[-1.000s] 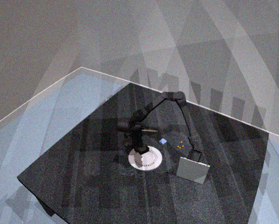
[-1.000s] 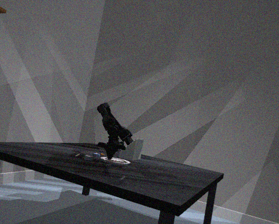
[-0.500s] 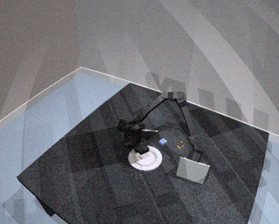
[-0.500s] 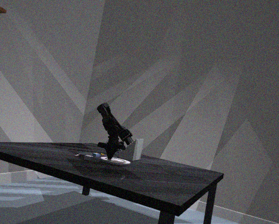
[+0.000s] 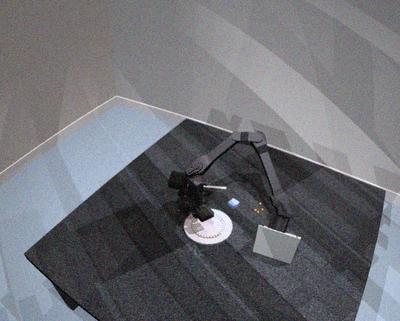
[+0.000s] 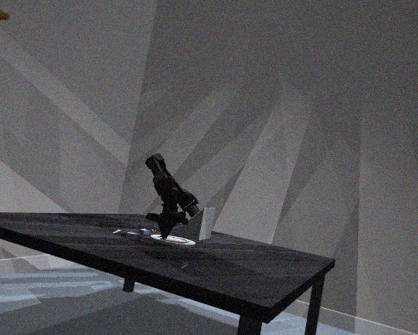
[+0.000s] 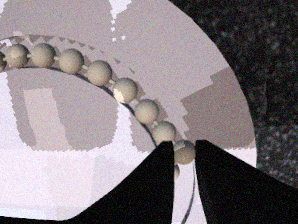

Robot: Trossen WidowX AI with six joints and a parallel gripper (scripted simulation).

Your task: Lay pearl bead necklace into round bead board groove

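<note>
Now: the round white bead board 7 cm behind my gripper tip, 1 cm to the left of it and 1 cm below it. Round my gripper tip: small white block 10 cm ahead, 9 cm to the right, 1 cm below; small blue cube 17 cm to the right, 9 cm behind, 1 cm below; thin white stick 22 cm to the right, 5 cm ahead, 2 cm below.
</note>
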